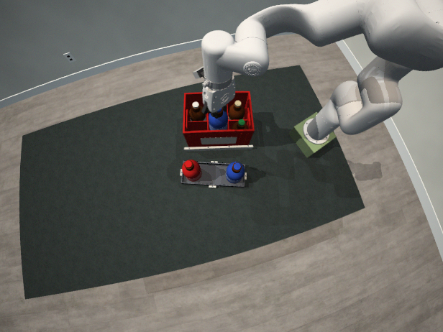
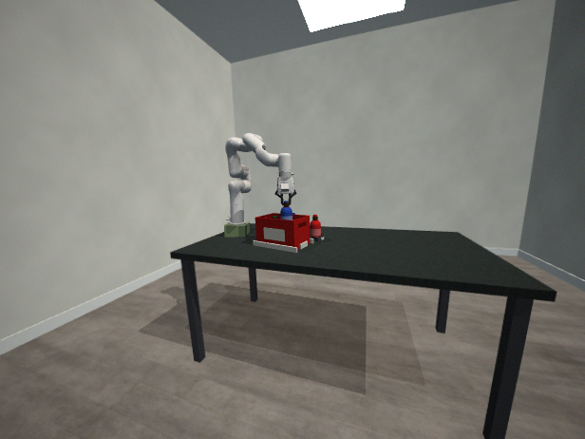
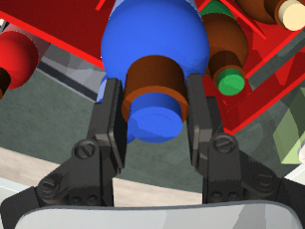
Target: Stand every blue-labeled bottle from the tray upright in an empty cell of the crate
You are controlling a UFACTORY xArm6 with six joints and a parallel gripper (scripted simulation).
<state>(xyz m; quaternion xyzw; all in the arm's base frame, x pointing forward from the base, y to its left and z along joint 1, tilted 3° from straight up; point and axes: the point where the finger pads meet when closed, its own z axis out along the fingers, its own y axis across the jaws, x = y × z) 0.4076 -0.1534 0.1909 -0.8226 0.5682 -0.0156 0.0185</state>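
Now: the crate 17 cm below my hand, 4 cm to the right of it and 1 cm behind it. Also, from my hand: grey tray 25 cm below, 15 cm to the left, 8 cm ahead; then red-labeled bottle 17 cm below, 16 cm ahead, 12 cm to the left.
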